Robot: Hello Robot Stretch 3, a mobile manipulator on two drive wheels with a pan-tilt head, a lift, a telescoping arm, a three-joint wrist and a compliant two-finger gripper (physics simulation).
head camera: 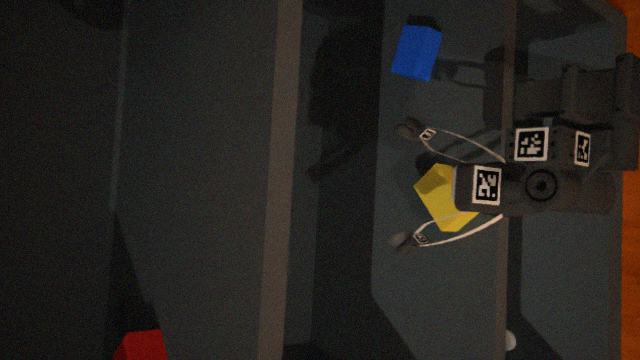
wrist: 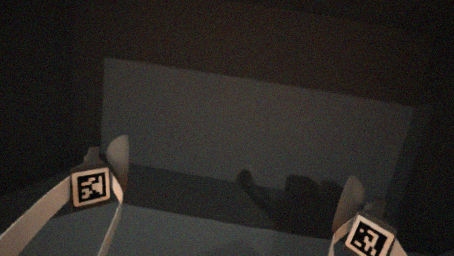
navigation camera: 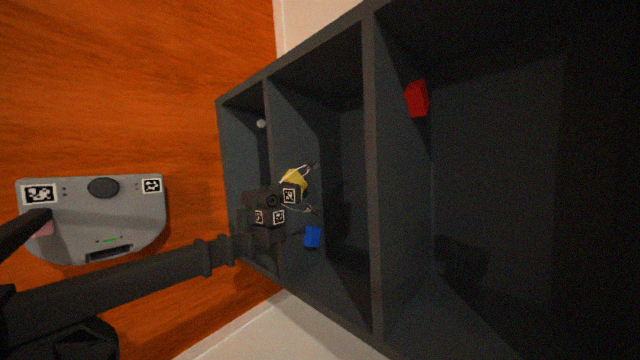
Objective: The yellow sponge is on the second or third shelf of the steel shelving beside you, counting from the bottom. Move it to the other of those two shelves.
Observation:
The pictures show: the gripper, a yellow sponge and a blue block.
The gripper is seen too in the wrist view.

